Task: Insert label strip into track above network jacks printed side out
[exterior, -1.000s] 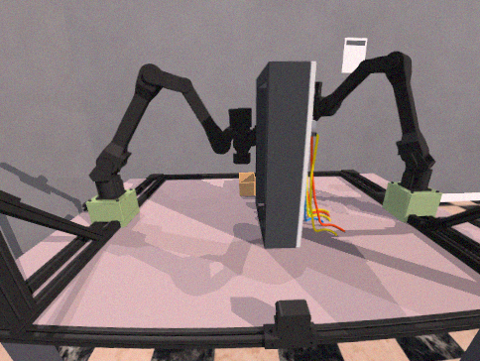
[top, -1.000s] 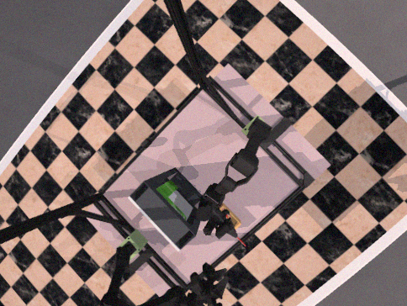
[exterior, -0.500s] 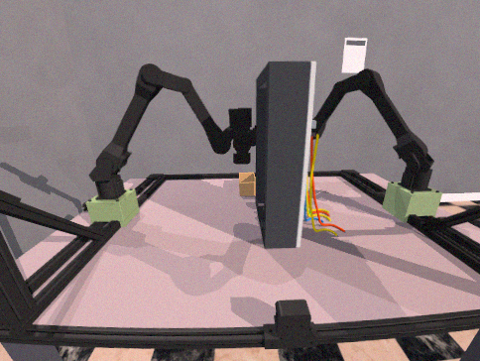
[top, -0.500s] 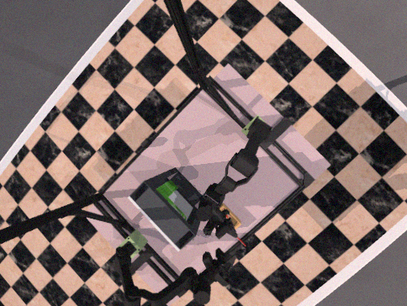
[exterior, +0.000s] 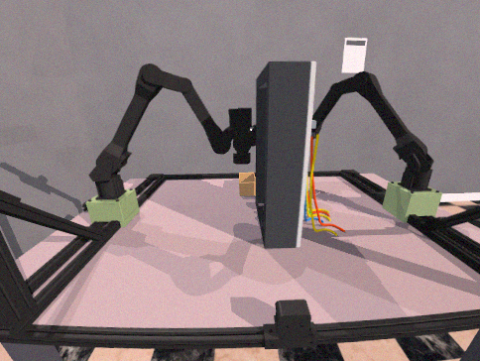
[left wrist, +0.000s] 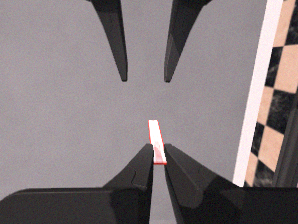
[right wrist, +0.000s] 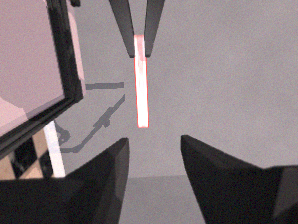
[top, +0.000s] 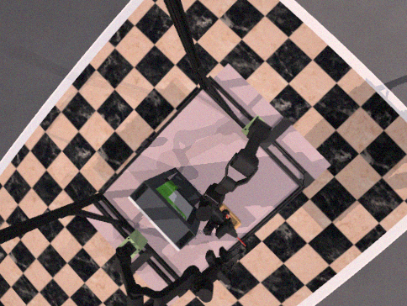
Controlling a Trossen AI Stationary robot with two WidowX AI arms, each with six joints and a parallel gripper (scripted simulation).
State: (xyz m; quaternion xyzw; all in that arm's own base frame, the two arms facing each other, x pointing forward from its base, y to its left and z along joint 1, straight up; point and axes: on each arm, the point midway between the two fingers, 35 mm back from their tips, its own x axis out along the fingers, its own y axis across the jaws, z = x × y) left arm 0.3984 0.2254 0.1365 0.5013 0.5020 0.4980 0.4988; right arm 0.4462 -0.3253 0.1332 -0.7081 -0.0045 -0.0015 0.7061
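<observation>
Right now my right hand is 7 cm to the right of the label strip, 3 cm past it and 1 cm above it. The rest, counted from my right hand: rack panel: 34 cm behind, 6 cm to the right, 2 cm below.
Now: the label strip 50 mm ahead of my left hand. The rest, counted from my left hand: rack panel (250 mm behind, 130 mm to the right, 20 mm below).
</observation>
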